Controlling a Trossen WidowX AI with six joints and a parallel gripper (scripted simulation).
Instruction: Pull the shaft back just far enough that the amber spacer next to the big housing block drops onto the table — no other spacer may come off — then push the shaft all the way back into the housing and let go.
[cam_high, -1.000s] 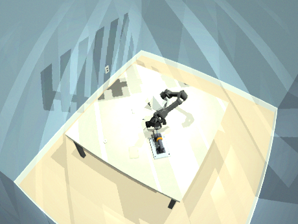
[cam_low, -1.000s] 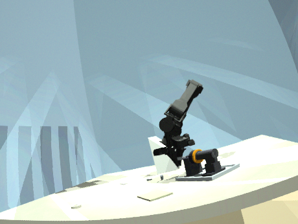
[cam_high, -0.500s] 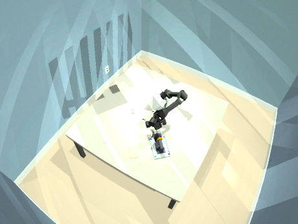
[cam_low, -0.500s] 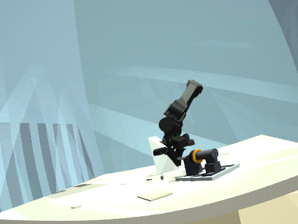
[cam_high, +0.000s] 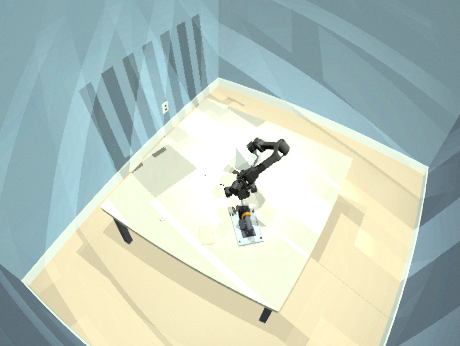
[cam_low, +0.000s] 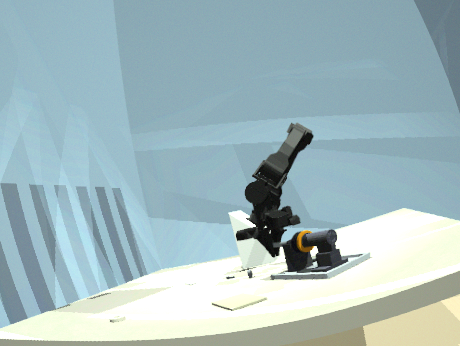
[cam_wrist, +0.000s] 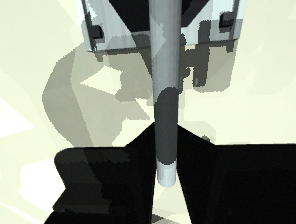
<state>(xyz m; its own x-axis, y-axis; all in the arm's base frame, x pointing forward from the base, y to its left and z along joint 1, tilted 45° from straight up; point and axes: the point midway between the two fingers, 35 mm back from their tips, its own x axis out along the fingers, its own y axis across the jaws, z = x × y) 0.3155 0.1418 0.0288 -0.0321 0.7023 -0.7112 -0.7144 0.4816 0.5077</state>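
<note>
Now: gripper tip 50 mm to the right of the grey shaft, 50 mm short of it and 30 mm below it. The rest, counted from my gripper tip: flat pale patch 310 mm ahead, 40 mm below, 30 mm to the right; then amber spacer 110 mm to the left, 110 mm ahead, 30 mm above.
</note>
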